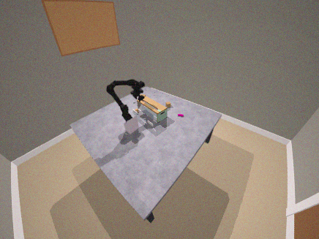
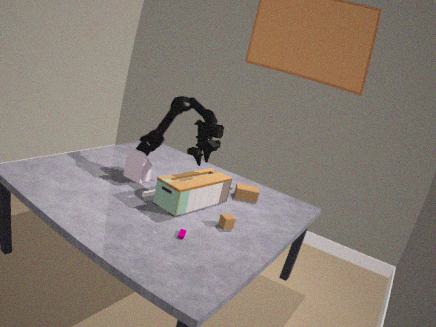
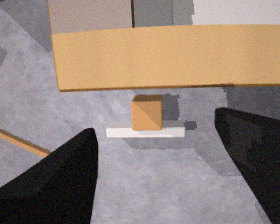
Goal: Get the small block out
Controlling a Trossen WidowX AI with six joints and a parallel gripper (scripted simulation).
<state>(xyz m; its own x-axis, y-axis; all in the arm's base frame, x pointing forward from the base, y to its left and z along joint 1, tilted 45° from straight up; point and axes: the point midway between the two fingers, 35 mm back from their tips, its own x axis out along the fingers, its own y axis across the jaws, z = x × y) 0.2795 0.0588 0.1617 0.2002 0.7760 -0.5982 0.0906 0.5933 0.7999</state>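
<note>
Now: the tan block 3 cm behind my gripper tip, 2 cm to the left of it and 14 cm below it. From my gripper tip the other things lie so: magenta piece: 20 cm ahead, 46 cm to the right, 15 cm below; box: 2 cm ahead, 14 cm to the right, 9 cm below.
</note>
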